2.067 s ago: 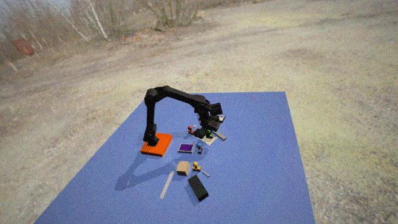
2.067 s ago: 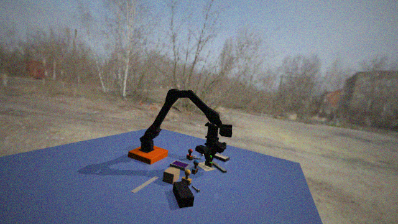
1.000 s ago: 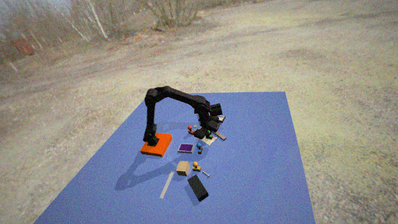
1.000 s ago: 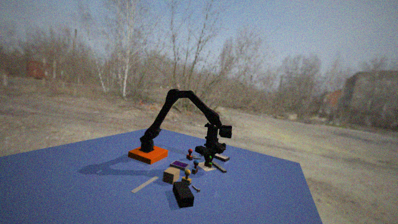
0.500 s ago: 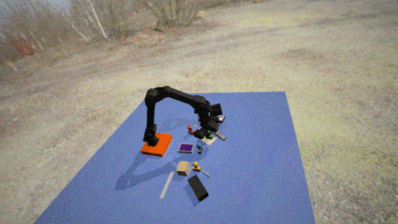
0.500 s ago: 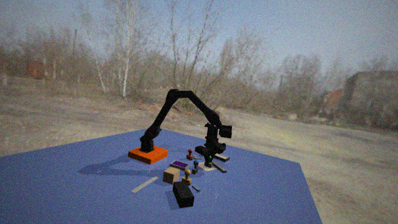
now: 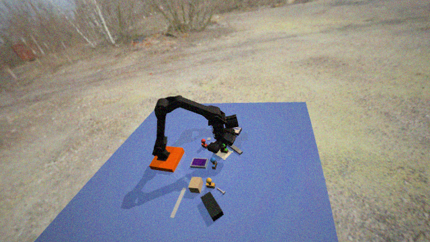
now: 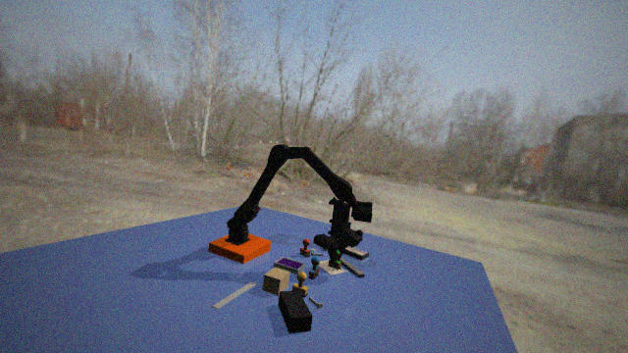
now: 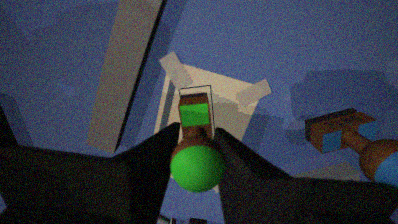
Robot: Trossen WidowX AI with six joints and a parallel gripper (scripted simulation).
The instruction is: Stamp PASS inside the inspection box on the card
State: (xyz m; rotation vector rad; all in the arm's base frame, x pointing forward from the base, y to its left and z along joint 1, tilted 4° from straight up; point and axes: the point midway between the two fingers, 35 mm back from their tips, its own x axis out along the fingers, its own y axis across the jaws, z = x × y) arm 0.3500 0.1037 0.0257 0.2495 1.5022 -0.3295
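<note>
Now: gripper tip right at the green-knobbed stamp. Round my gripper tip: blue-knobbed stamp 10 cm to the right, 3 cm behind, 1 cm below; beige card 3 cm below, 2 cm behind; grey bar 5 cm ahead, 4 cm to the left, 2 cm below.
</note>
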